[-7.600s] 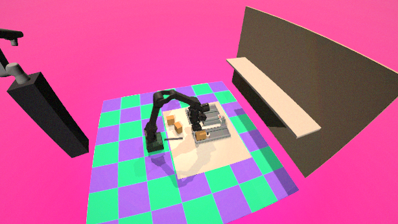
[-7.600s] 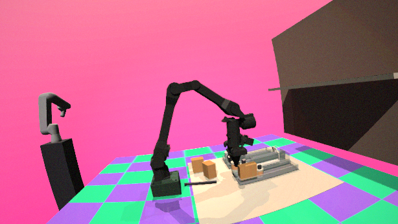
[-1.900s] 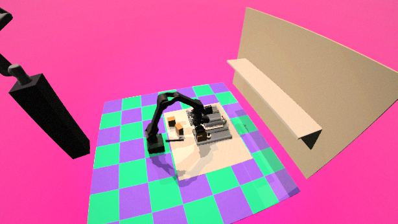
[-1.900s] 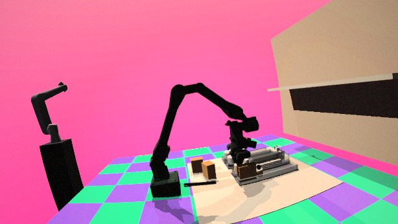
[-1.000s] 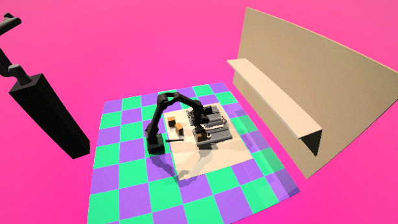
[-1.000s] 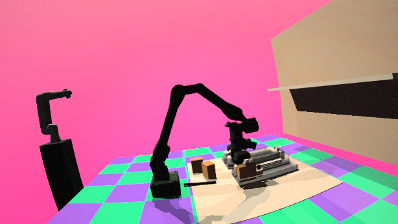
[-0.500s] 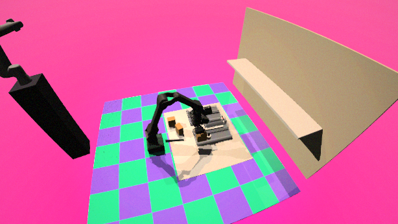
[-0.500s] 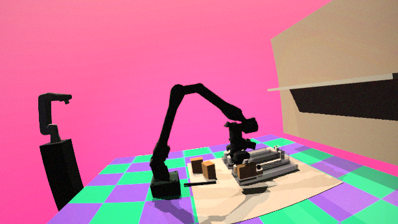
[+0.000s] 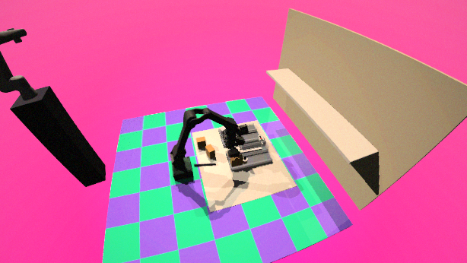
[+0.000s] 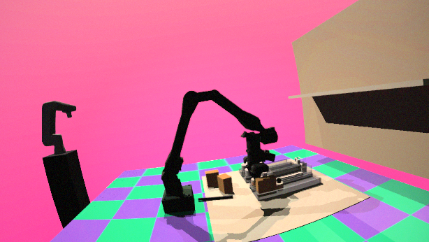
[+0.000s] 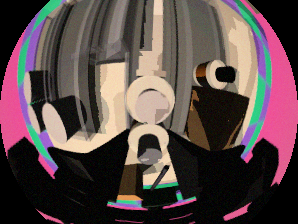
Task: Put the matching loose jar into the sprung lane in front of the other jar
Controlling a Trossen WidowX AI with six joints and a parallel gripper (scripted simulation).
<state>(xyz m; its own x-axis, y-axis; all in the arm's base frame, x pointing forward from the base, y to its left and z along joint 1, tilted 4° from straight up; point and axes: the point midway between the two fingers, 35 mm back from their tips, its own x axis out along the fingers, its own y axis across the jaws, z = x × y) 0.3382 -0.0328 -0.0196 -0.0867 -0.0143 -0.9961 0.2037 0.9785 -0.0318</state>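
Now: the brown box 8 cm to the right of my gripper tip and 1 cm above it. Round my gripper tip: black rod (18 cm behind, 2 cm below); shelf wall (61 cm ahead, 13 cm to the right, 37 cm above).
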